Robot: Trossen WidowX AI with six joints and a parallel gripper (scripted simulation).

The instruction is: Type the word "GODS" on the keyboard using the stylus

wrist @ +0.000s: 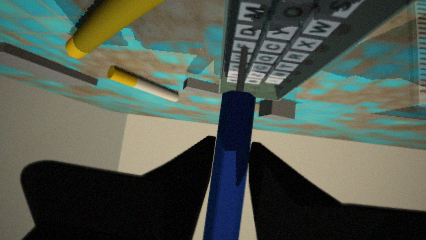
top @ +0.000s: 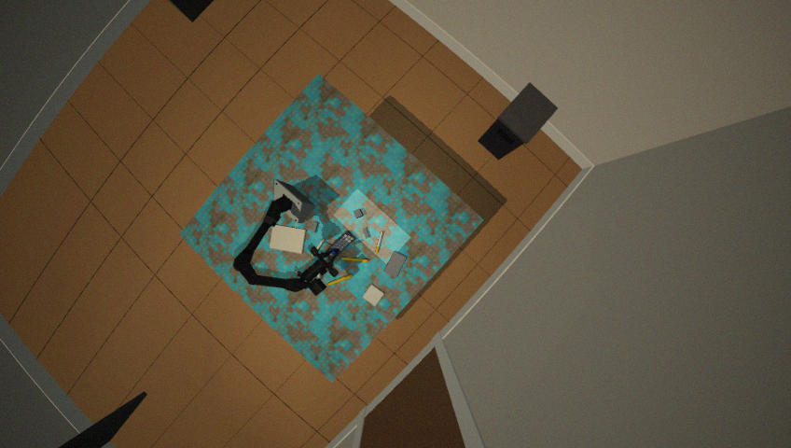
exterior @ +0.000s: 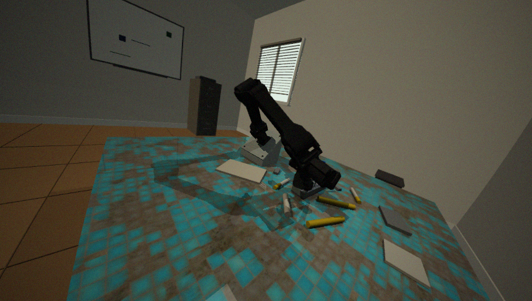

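My gripper tip is now 1 cm above the blue stylus. The rest, counted from my gripper tip: grey cube 6 cm behind, 22 cm to the left, 7 cm below; then white stylus tip 5 cm below; then grey-white pen 1 cm behind, 18 cm to the right, 7 cm below.
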